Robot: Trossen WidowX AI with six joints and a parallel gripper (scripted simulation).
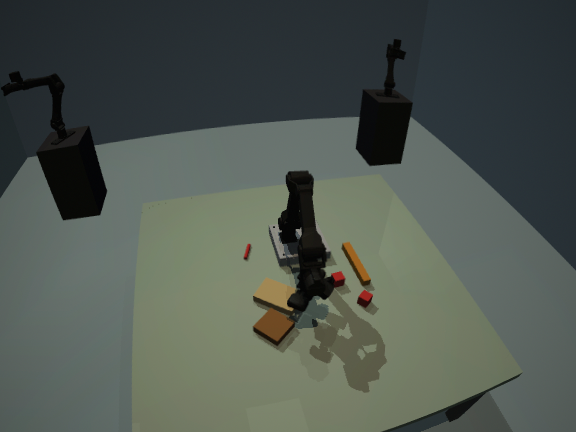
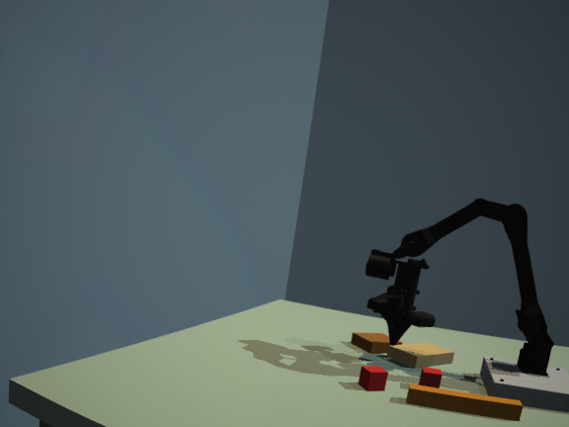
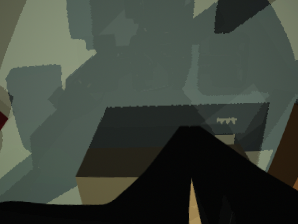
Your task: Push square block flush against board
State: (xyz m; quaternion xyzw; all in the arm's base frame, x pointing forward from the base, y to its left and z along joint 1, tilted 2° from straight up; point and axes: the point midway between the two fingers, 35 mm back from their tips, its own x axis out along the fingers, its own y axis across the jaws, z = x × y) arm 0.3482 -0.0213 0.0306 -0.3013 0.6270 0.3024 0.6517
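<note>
The tan board is 80 mm to the right of my gripper tip, 80 mm behind it and 30 mm below it. Round my gripper tip: orange bar 260 mm to the left, 170 mm behind, 30 mm below; small red ball 100 mm behind, 70 mm to the left, 40 mm below; square brown block 120 mm to the right, 50 mm ahead, 30 mm below.
</note>
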